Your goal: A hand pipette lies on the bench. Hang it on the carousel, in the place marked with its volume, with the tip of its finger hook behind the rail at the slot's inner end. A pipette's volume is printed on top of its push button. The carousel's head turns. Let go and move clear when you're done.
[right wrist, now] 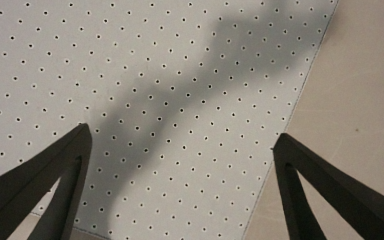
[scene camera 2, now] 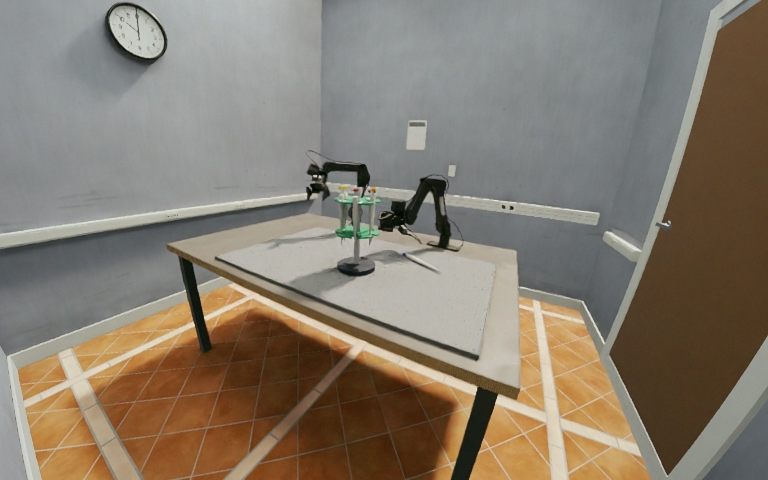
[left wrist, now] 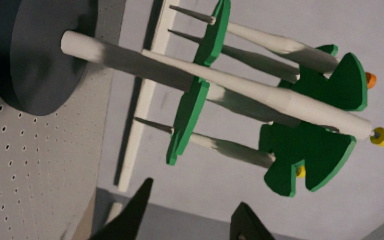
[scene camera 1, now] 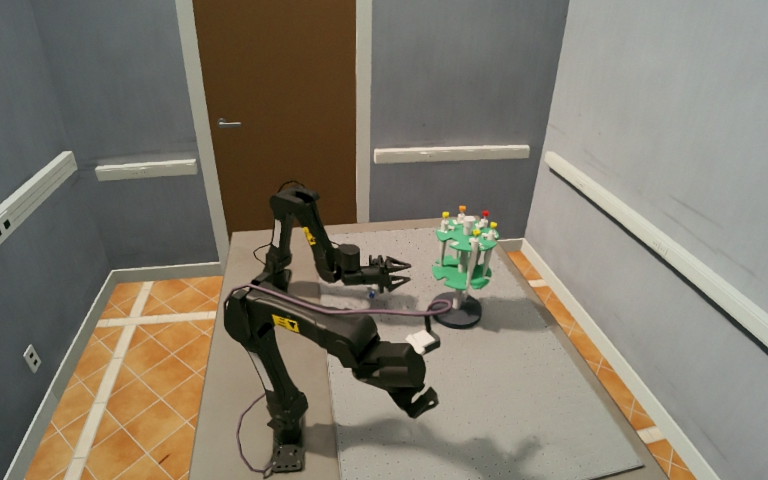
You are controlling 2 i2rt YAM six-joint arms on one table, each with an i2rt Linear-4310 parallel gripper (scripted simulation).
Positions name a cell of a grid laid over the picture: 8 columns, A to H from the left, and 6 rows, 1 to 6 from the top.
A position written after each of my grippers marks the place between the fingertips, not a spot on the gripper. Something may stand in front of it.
Observation:
I see my left gripper (scene camera 1: E4), my right gripper (scene camera 1: E5) and a dark round base (scene camera 2: D4).
The dark round base shows as well in the left wrist view (left wrist: A2). My left gripper also shows in the left wrist view (left wrist: E5). My right gripper also shows in the right wrist view (right wrist: D4). The right wrist view misses the dark round base: it is out of frame.

